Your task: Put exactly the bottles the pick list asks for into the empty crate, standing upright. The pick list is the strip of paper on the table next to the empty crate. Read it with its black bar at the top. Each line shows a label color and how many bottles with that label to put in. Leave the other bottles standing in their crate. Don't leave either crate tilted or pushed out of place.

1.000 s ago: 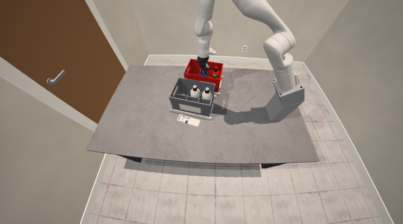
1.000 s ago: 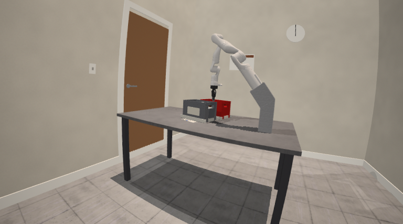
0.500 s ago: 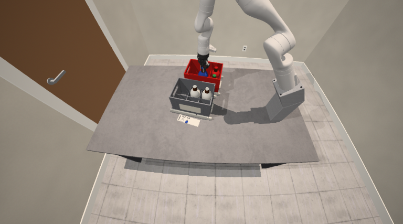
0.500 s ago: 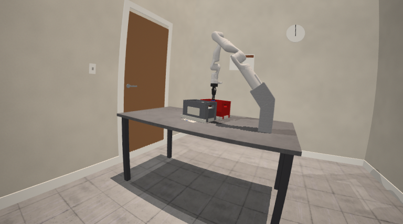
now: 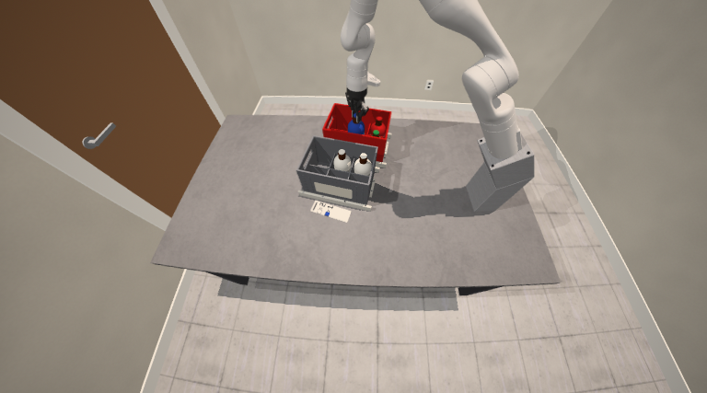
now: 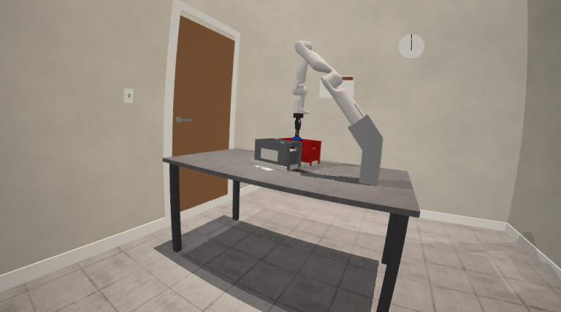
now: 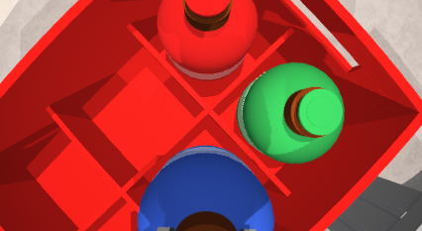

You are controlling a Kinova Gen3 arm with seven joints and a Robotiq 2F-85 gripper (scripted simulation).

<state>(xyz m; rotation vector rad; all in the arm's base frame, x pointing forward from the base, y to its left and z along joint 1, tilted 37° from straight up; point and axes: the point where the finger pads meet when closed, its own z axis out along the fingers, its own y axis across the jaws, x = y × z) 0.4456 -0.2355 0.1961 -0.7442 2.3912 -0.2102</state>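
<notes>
My gripper is now 70 mm above the blue-label bottle. Also, from my hand: red crate: 150 mm below, 40 mm to the right, 10 mm behind; green-label bottle: 150 mm below, 90 mm behind, 20 mm to the left; red-label bottle: 150 mm below, 100 mm behind, 70 mm to the right.
</notes>
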